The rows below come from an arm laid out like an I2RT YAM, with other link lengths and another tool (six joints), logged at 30 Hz.
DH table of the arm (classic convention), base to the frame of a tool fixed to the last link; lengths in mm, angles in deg. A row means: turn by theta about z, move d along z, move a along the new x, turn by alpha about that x. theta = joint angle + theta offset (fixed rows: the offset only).
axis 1: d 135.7, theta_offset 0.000, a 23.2, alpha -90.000
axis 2: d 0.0, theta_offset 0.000, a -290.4, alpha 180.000
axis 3: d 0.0, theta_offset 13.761, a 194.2, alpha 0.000
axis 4: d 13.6, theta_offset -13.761, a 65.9, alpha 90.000
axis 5: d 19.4, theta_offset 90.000, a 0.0, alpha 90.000
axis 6: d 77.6, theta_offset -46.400, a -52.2, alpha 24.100
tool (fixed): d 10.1, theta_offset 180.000, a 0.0, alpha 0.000
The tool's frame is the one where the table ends.
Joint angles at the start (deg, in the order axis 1, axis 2, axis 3, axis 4, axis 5, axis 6):
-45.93 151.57 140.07 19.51 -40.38 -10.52
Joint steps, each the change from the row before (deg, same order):
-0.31 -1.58 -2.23 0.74 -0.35 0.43
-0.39 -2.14 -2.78 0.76 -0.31 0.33
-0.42 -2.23 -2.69 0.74 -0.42 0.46
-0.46 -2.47 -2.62 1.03 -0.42 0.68
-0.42 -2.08 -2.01 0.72 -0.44 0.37
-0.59 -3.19 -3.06 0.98 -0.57 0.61
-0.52 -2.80 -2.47 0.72 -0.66 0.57
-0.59 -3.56 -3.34 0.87 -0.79 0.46
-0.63 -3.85 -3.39 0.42 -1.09 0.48
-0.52 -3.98 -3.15 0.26 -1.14 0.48
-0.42 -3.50 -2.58 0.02 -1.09 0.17
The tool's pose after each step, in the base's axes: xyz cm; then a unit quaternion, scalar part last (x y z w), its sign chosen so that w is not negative. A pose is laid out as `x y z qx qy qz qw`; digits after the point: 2 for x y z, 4 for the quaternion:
45.47 -37.72 24.20 0.0358 0.5950 0.2785 0.7531
44.82 -37.56 24.94 0.0372 0.5940 0.2793 0.7535
44.12 -37.35 25.80 0.0379 0.5922 0.2808 0.7543
43.36 -37.09 26.97 0.0361 0.5882 0.2811 0.7574
42.67 -36.87 28.00 0.0328 0.5855 0.2803 0.7599
41.62 -36.45 29.51 0.0288 0.5815 0.2793 0.7635
40.66 -35.99 30.87 0.0240 0.5781 0.2793 0.7663
39.44 -35.29 32.40 0.0180 0.5752 0.2786 0.7689
38.07 -34.40 33.95 0.0120 0.5735 0.2802 0.7697
36.70 -33.30 35.60 0.0037 0.5716 0.2820 0.7706
35.48 -32.24 37.00 -0.0056 0.5709 0.2827 0.7708

